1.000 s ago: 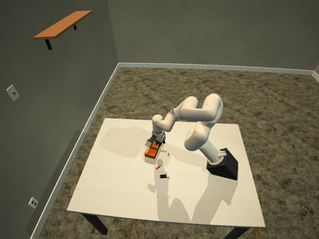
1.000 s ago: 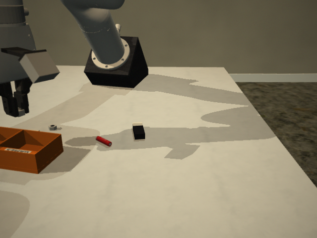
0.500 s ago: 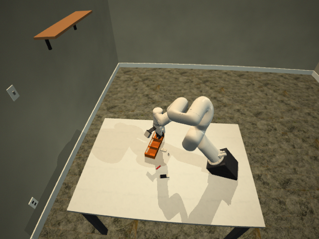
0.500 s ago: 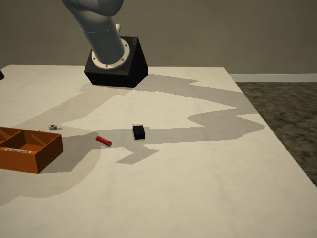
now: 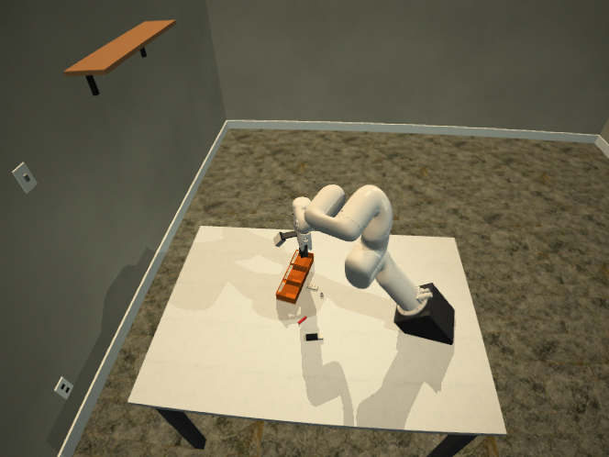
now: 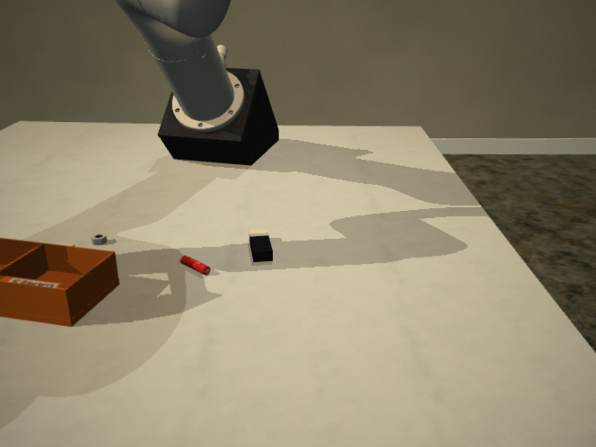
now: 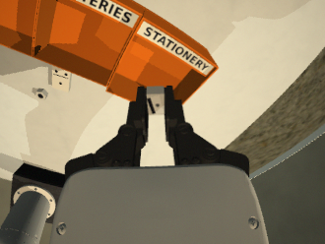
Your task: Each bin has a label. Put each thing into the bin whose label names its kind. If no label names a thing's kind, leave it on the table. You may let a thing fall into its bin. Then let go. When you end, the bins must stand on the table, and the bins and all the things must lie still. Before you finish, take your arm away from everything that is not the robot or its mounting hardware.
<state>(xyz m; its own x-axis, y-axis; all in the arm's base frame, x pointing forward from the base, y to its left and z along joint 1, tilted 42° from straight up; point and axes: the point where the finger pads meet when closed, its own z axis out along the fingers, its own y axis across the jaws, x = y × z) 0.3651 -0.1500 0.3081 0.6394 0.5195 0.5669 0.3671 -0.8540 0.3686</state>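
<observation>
Right now my hand is 1 cm above the grey ribbed block. Also, from my hand: white domino: 6 cm behind, 11 cm to the left, 8 cm below; grey nut: 12 cm behind, 14 cm to the left, 8 cm below; red battery: 7 cm behind, 28 cm to the left, 8 cm below.
</observation>
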